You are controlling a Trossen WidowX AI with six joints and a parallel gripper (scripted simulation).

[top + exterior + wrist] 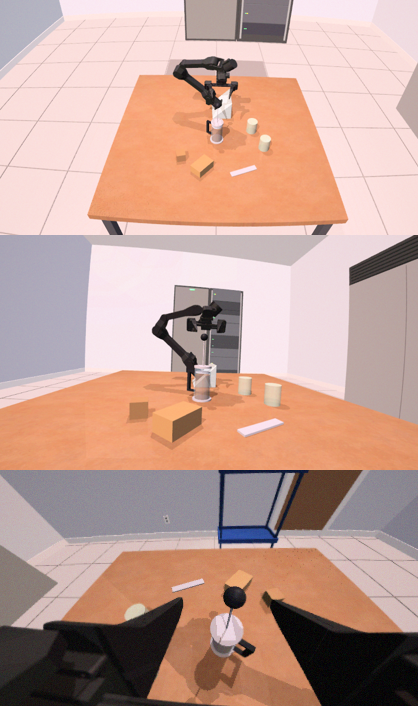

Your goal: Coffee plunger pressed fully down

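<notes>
My gripper tip is now 20 mm short of the glass coffee press, 30 mm to the left of it and 160 mm above it.
</notes>
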